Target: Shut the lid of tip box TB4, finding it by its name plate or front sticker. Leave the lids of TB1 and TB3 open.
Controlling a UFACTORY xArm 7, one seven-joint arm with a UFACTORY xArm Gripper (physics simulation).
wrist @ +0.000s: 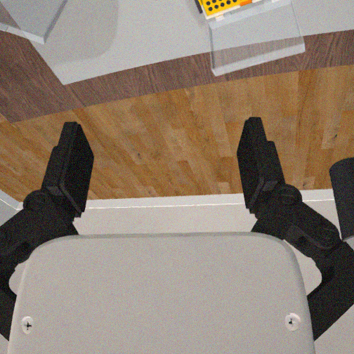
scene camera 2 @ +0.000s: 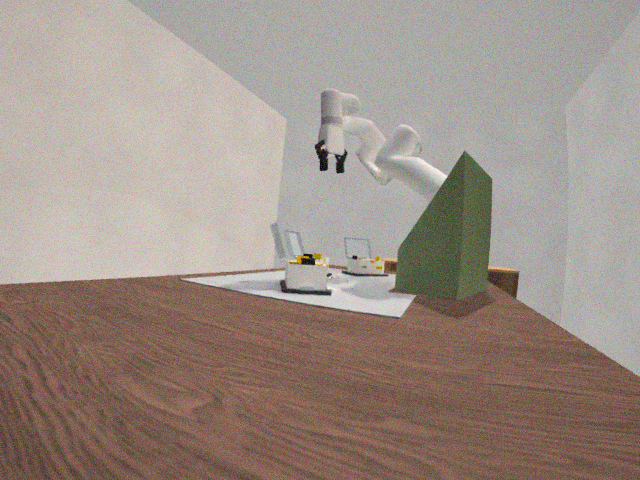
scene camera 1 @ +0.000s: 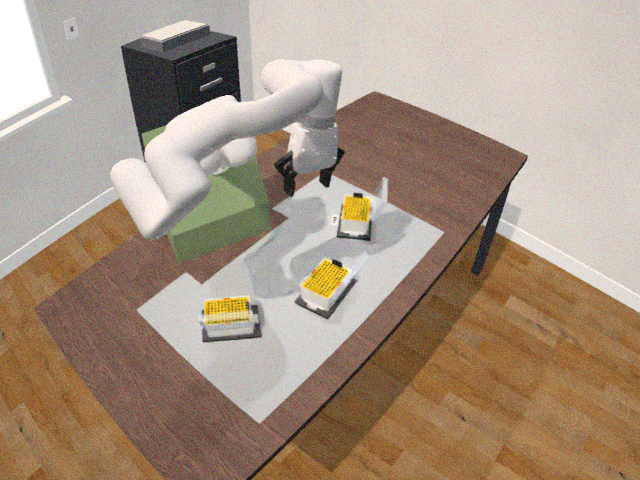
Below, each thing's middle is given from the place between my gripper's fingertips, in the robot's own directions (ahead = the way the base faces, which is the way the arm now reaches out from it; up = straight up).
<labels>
I see the yellow rack (scene camera 1: 324, 281) 30 mm ahead of my hand, 40 mm to the left of it and 300 mm below it.
</labels>
